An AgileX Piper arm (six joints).
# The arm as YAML. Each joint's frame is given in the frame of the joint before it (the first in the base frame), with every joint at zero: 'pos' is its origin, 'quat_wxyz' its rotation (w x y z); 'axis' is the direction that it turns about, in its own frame. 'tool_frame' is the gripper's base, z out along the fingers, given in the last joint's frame.
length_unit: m
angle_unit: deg
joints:
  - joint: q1
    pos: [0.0, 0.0, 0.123]
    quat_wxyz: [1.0, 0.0, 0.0, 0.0]
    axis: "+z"
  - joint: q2
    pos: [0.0, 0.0, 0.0]
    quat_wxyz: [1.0, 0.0, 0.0, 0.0]
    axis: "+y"
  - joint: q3
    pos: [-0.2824, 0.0, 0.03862]
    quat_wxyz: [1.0, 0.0, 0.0, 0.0]
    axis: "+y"
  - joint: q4
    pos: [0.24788, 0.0, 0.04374]
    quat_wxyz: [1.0, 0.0, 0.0, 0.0]
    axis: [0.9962, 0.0, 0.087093]
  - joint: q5
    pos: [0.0, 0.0, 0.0]
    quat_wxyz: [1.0, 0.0, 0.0, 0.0]
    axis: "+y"
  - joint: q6
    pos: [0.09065, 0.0, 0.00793]
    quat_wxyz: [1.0, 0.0, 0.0, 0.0]
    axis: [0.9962, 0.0, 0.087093]
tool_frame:
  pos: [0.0, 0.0, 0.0]
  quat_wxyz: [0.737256, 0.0, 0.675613, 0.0]
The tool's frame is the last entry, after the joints.
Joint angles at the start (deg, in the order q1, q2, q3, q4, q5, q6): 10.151, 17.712, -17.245, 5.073, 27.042, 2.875
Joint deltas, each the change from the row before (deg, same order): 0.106, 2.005, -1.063, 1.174, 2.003, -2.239; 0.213, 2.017, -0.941, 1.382, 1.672, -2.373; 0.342, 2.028, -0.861, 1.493, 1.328, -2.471; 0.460, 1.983, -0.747, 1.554, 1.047, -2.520; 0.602, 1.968, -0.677, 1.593, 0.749, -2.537; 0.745, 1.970, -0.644, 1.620, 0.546, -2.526; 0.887, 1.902, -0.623, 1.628, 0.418, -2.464; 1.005, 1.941, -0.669, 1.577, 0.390, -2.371; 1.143, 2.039, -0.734, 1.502, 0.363, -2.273; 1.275, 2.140, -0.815, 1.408, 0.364, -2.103; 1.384, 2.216, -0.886, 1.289, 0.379, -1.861; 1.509, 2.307, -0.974, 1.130, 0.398, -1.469; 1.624, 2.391, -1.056, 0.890, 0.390, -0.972; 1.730, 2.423, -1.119, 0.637, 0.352, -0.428
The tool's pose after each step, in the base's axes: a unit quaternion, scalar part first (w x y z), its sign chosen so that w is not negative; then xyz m. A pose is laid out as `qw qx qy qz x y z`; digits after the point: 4 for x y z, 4 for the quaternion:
0.5262 -0.0447 0.8435 0.0982 0.0761 0.0187 0.2534
0.5064 -0.0596 0.8547 0.0974 0.0792 0.0209 0.2538
0.4883 -0.0758 0.8638 0.0983 0.0825 0.0236 0.2542
0.4716 -0.0932 0.8711 0.1006 0.0859 0.0265 0.2542
0.4567 -0.1114 0.8765 0.1042 0.0894 0.0298 0.2543
0.4430 -0.1303 0.8803 0.1089 0.0930 0.0335 0.2543
0.4305 -0.1497 0.8827 0.1147 0.0965 0.0375 0.2543
0.4182 -0.1694 0.8842 0.1211 0.1000 0.0418 0.2545
0.4058 -0.1896 0.8849 0.1279 0.1037 0.0466 0.2547
0.3929 -0.2099 0.8850 0.1352 0.1075 0.0518 0.2549
0.3795 -0.2297 0.8848 0.1428 0.1114 0.0575 0.2552
0.3653 -0.2481 0.8844 0.1509 0.1155 0.0637 0.2554
0.3503 -0.2646 0.8843 0.1591 0.1196 0.0703 0.2555
0.3349 -0.2788 0.8844 0.1670 0.1237 0.0774 0.2555

